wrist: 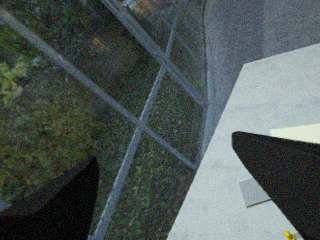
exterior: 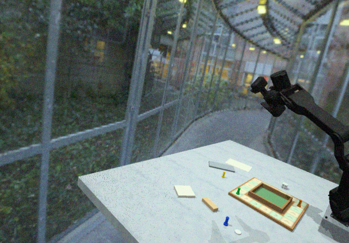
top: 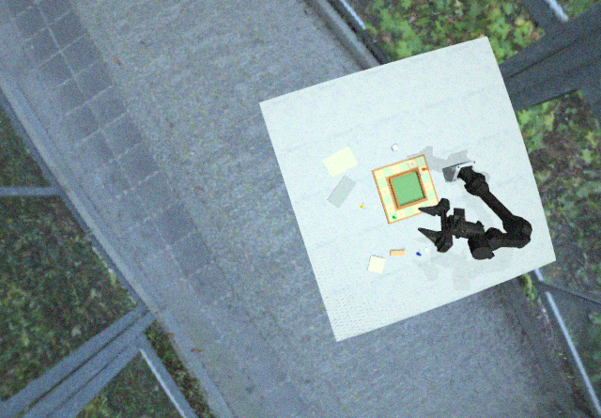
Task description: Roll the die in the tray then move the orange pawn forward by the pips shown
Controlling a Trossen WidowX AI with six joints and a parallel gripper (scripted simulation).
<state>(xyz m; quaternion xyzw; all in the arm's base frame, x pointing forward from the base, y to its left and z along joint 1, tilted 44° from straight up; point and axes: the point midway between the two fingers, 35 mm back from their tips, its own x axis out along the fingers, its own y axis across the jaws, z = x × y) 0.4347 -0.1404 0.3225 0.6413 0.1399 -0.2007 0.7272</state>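
Now: gripper tip 450 mm above the white die, 290 mm to the left of it and 140 mm past it. Also, from my gripper tip: green tray 450 mm below, 160 mm behind, 80 mm to the right; then yellow pawn 440 mm below, 80 mm ahead, 30 mm to the right; then green pawn 430 mm below, 70 mm behind, 50 mm to the left.
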